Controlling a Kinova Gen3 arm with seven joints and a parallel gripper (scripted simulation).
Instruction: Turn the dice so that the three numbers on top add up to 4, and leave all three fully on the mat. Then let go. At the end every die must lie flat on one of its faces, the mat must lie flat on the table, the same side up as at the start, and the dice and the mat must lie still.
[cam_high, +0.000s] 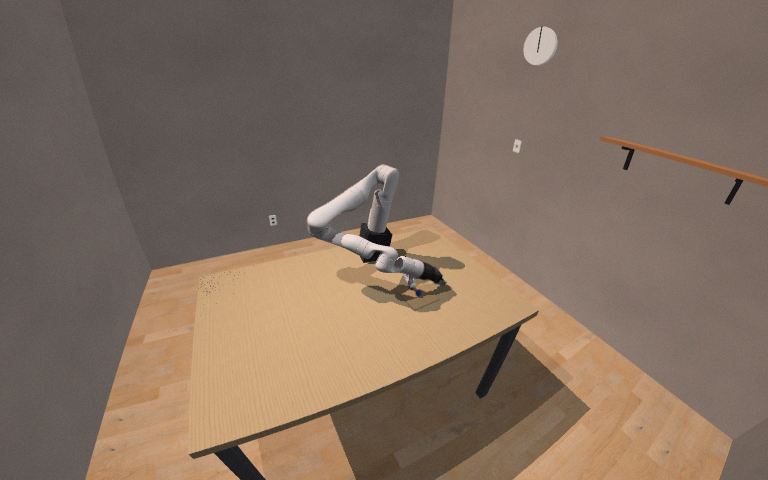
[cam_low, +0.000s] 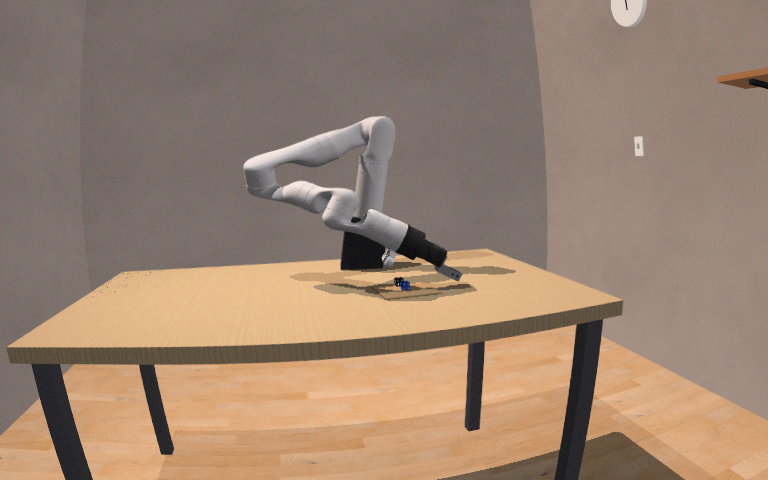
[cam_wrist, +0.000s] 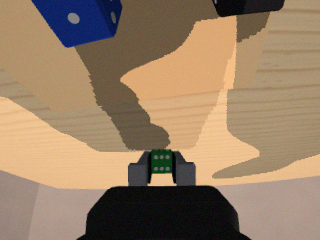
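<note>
My gripper is now 13 cm to the left of the blue die and 2 cm above it. From my hand the other things lie so: black die: 13 cm to the right, 6 cm behind, 2 cm below; then tan mat: 13 cm to the right, 3 cm below; then green die: 1 cm to the left, 1 cm below.
</note>
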